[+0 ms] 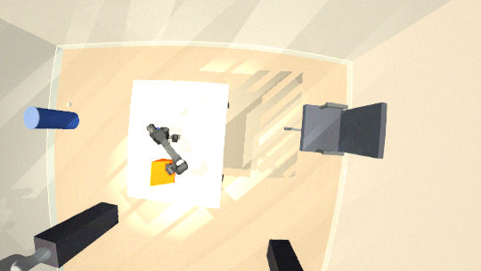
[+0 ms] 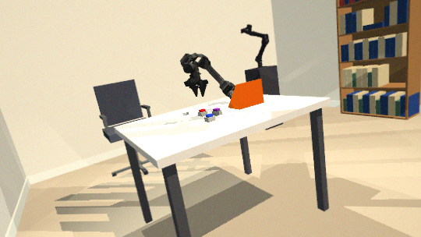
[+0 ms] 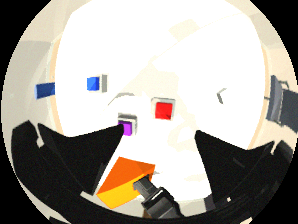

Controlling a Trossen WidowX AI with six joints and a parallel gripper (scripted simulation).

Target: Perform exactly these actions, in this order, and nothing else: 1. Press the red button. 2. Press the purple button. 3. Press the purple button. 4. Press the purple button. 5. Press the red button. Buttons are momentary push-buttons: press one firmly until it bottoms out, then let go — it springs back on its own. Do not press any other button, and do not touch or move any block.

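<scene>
Now: gripper tip 90 mm above the red button and 10 mm to the left of it. The rest, counted from my gripper tip: small grey object (160 mm to the right, 120 mm below, 50 mm ahead); then purple button (90 mm below, 80 mm to the left, 60 mm behind); then blue button (170 mm to the left, 90 mm below, 50 mm ahead).
</scene>
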